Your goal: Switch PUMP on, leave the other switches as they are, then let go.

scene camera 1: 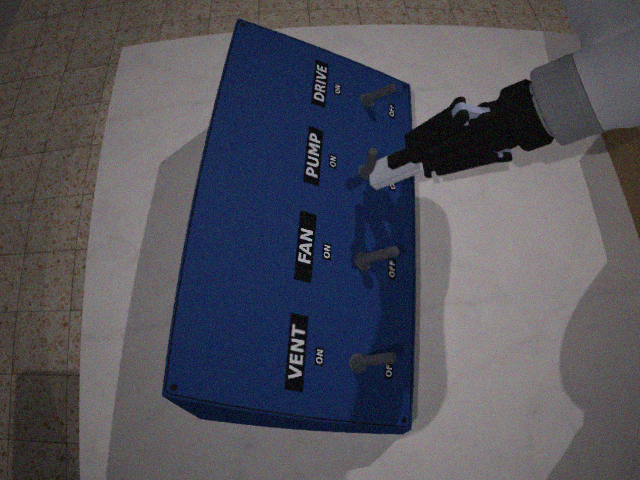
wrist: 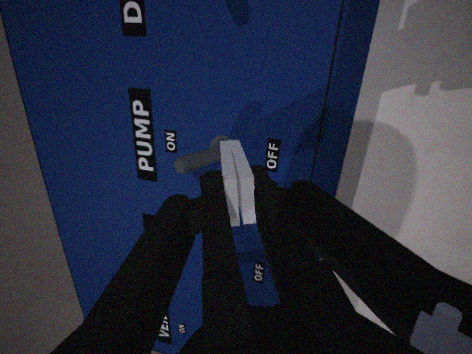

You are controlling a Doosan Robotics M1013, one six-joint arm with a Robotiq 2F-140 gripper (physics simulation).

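Frame: origin at the arm's base, x ahead, y left, z up, level; centimetres.
Seen in the pictures: gripper, between the fingertips: (scene camera 1: 372, 177) (wrist: 230, 158).
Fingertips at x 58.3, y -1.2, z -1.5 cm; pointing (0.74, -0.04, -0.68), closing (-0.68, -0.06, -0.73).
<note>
Pixels of each thing's top centre, then the offset from my fingertips to it. Level surfaces: height alone.
- PUMP lever, centre of its top: (wrist: 177, 166) (scene camera 1: 372, 150) dx +0.4, dy -0.6, dz +4.9 cm
- blue switch panel, height of its surface: dz +6.2 cm
- DRIVE lever, centre of its top: (scene camera 1: 382, 84) dx -2.0, dy -12.5, dz +3.8 cm
- FAN lever, centre of its top: (scene camera 1: 381, 248) dx +0.2, dy +11.4, dz +3.8 cm
- VENT lever, centre of its top: (scene camera 1: 378, 355) dx +1.2, dy +23.4, dz +3.8 cm
- pale table, height of its surface: dz -9.3 cm
The PUMP lever (scene camera 1: 369, 162) (wrist: 200, 159) is a grey stick on the blue switch panel (scene camera 1: 248, 206) (wrist: 75, 125). In scene camera 1 it stands roughly upright, unlike the others; in the wrist view its tip points to the ON side. My gripper (scene camera 1: 375, 177) (wrist: 230, 158) is shut and empty, its pale fingertips at the lever's OFF side. They look in contact with it, partly hiding its base in the wrist view. The DRIVE lever (scene camera 1: 379, 95), FAN lever (scene camera 1: 378, 256) and VENT lever (scene camera 1: 374, 360) lean to OFF.
The panel rests on a pale table (scene camera 1: 496, 248) (wrist: 435, 155), tilted in scene camera 1. The arm reaches in from the right, between the DRIVE and FAN levers. Its shadow falls around the FAN lever. A tiled floor (scene camera 1: 46, 206) shows beyond the table.
</note>
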